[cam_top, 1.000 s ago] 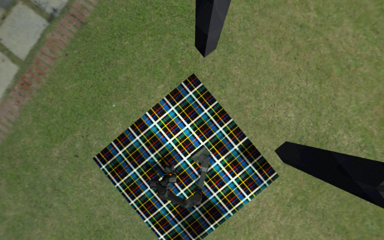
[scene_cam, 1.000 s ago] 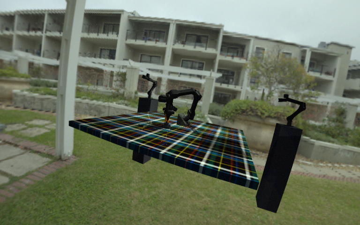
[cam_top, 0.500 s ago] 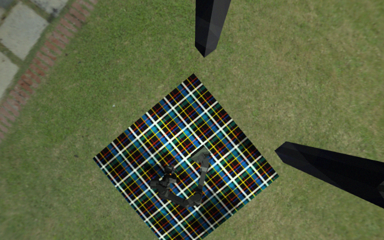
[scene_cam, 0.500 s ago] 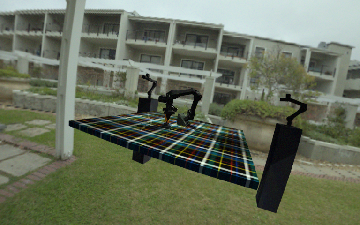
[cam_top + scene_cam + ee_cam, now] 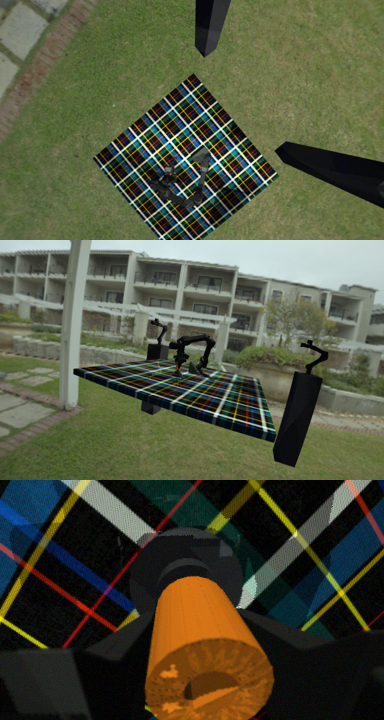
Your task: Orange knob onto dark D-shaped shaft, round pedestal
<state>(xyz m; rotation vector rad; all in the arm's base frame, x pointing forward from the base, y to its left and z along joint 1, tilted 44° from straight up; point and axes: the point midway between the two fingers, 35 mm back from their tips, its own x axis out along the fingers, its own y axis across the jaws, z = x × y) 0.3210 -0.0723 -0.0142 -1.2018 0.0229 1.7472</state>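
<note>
Now: the orange knob 2 cm above my gripper tip. Round my gripper tip: round dark pedestal (4 cm below).
</note>
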